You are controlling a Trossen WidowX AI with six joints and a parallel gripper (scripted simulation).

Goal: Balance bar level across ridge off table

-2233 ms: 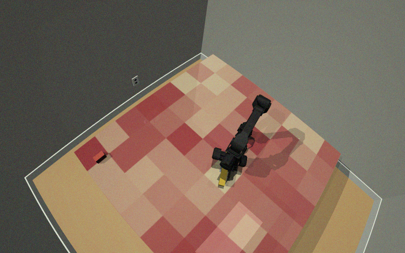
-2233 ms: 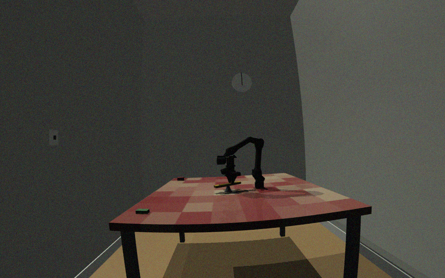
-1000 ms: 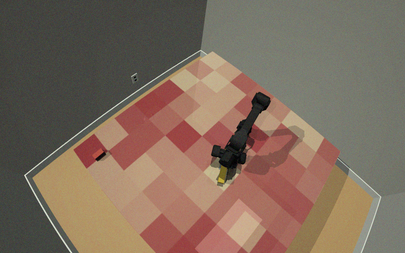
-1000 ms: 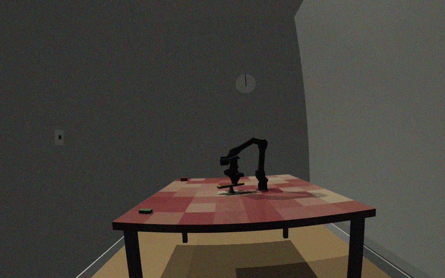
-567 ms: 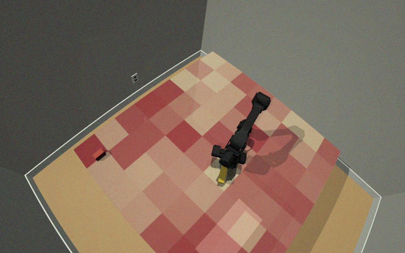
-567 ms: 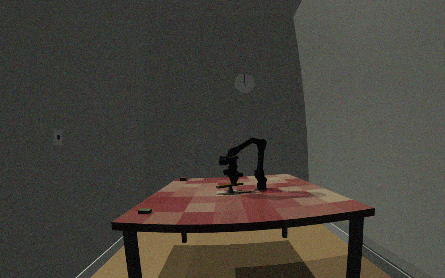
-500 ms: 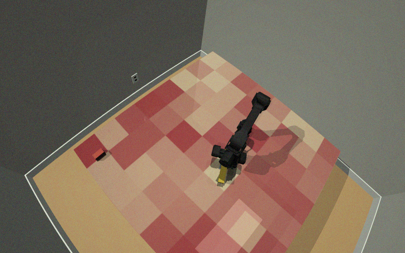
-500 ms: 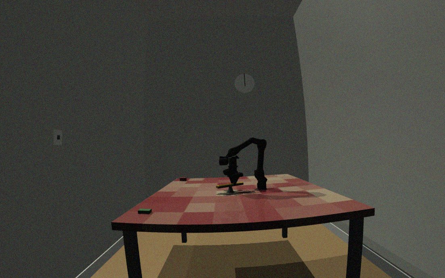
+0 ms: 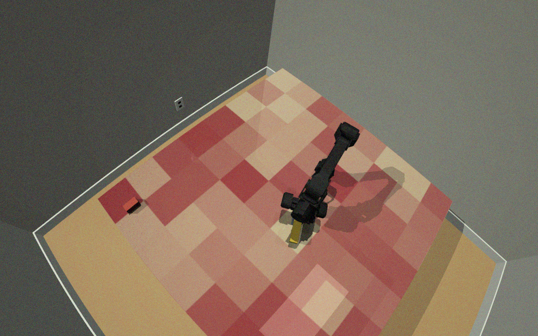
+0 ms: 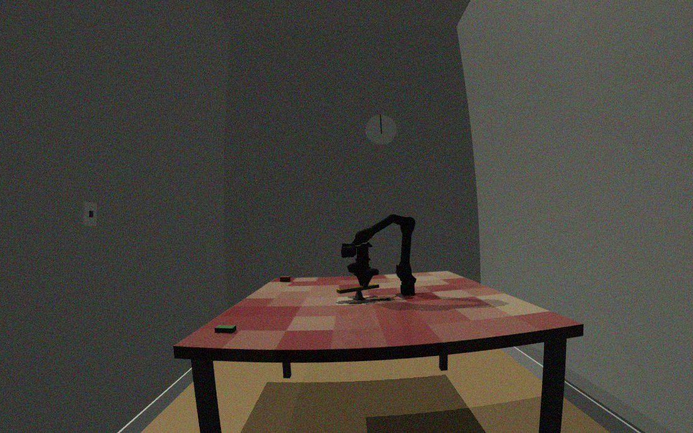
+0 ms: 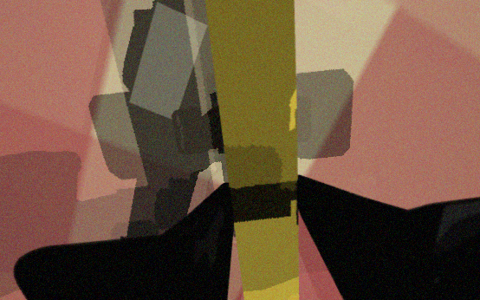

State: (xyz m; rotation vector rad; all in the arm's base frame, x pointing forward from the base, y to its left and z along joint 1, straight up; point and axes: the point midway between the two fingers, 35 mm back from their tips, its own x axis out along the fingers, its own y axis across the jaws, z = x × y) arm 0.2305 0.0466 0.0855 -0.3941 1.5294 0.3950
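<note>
Now: gripper tip 30 mm short of the yellow bar and 10 mm to the right of it. Also, from my gripper tip: orange-red block 550 mm to the right, 510 mm ahead, 30 mm below; then small green block 510 mm ahead, 450 mm to the left, 40 mm below.
</note>
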